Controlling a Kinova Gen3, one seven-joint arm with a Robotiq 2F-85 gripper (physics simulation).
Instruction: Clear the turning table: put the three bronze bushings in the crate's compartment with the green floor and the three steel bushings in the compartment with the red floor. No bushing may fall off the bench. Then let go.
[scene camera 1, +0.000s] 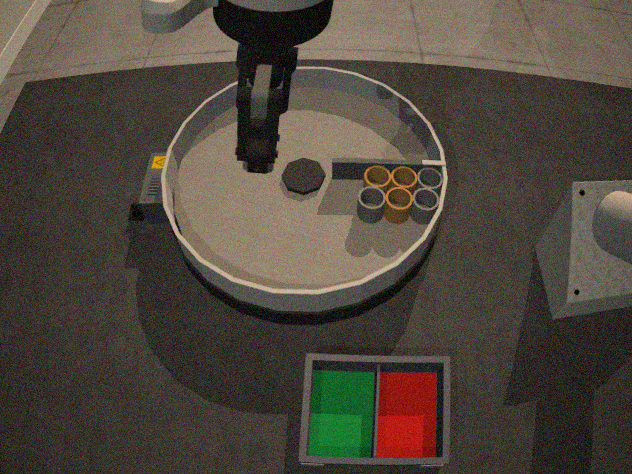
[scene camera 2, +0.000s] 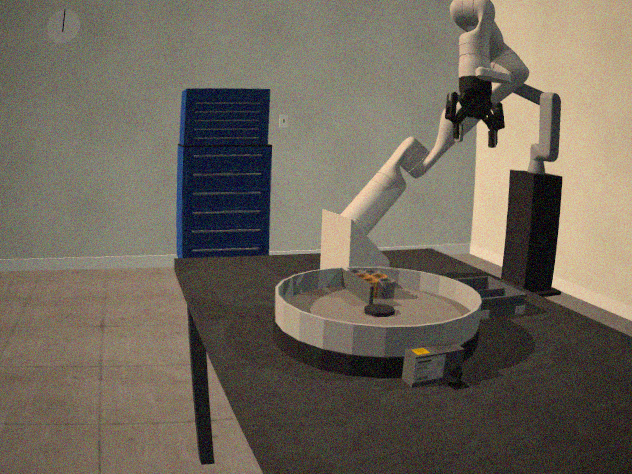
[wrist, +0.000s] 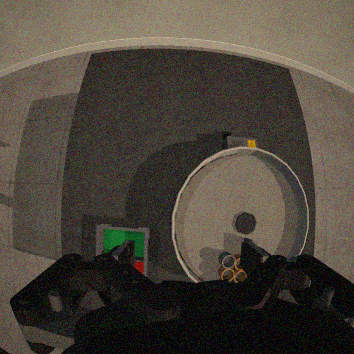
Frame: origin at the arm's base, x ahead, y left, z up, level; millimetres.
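Seen in the pictures: gripper, fingertip midpoint: (scene camera 1: 264, 120) (scene camera 2: 475, 144) (wrist: 188, 254); arm's base, link origin: (scene camera 1: 616, 222) (scene camera 2: 350, 228).
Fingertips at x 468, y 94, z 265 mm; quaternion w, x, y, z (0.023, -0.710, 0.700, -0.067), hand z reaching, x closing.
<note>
Offsets run from my fingertips to a thing's top centre. "spot": to the spot under its first point.
Three bronze bushings (scene camera 1: 377, 184) (scene camera 1: 404, 184) @(dx -143, dy -148, dz -313 mm) (scene camera 1: 398, 211) and three steel bushings @(dx -105, dy -148, dz -313 mm) (scene camera 1: 371, 211) @(dx -182, dy -149, dz -313 mm) (scene camera 1: 423, 213) (scene camera 1: 429, 185) stand upright in two close rows at the right of the walled turning table (scene camera 1: 306, 291) (scene camera 2: 357, 336) (wrist: 174, 220). The back row has two bronze and one steel at the rim; the front row is steel, bronze, steel. The crate @(dx -117, dy +141, dz -353 mm) (scene camera 1: 303, 408) (scene camera 2: 502, 307) has an empty green-floored compartment @(spot: dx -73, dy +104, dz -397 mm) (scene camera 1: 342, 390) (wrist: 114, 240) and an empty red-floored one @(spot: dx -163, dy +104, dz -398 mm) (scene camera 1: 408, 390) (wrist: 139, 267). My gripper (scene camera 1: 258, 165) (scene camera 2: 475, 141) (wrist: 188, 254) is open and empty, high above the turning table. It hides some bushings in the wrist view.
A straight upright wall (scene camera 1: 347, 169) runs behind the bushings to the rim. A dark hub @(dx -6, dy -206, dz -342 mm) (scene camera 1: 303, 176) (wrist: 245, 223) sits at the table's centre. A grey box with a yellow label @(spot: dx +230, dy -183, dz -345 mm) (scene camera 1: 152, 186) (scene camera 2: 428, 369) stands outside the rim. The arm's base (scene camera 1: 553, 255) is to the right.
</note>
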